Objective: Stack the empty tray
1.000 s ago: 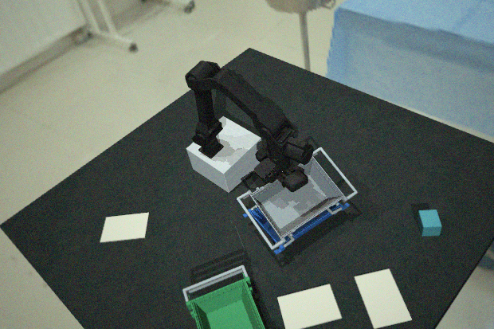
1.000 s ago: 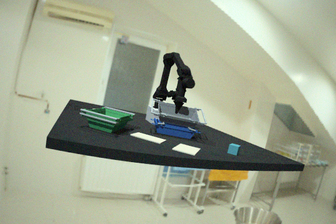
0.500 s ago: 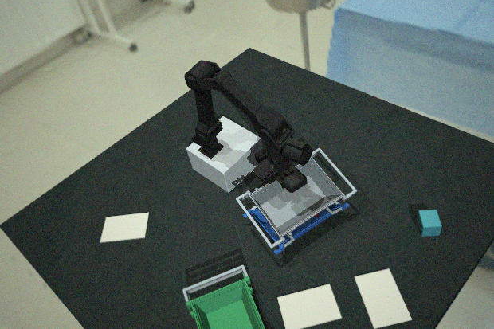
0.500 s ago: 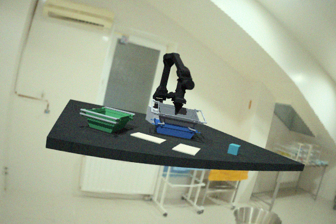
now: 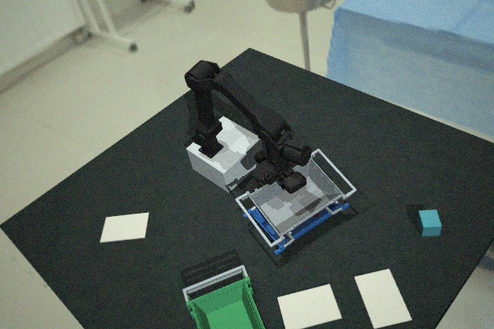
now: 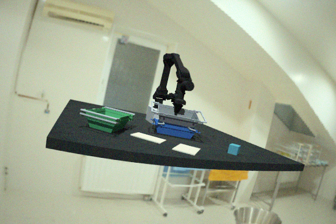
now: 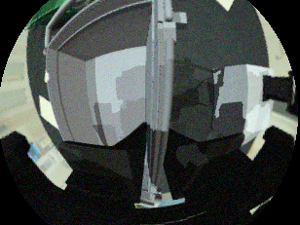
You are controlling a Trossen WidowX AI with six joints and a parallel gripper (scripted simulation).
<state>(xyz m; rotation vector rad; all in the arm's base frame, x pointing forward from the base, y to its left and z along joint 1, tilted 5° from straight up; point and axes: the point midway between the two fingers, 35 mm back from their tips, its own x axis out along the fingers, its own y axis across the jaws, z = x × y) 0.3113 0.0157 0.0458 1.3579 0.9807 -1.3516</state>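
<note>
Right now my gripper tip is 70 mm short of the grey tray, 20 mm to the left of it and 20 mm below it. The rest, counted from my gripper tip: teal block: 380 mm ahead, 200 mm to the left, 80 mm below.
</note>
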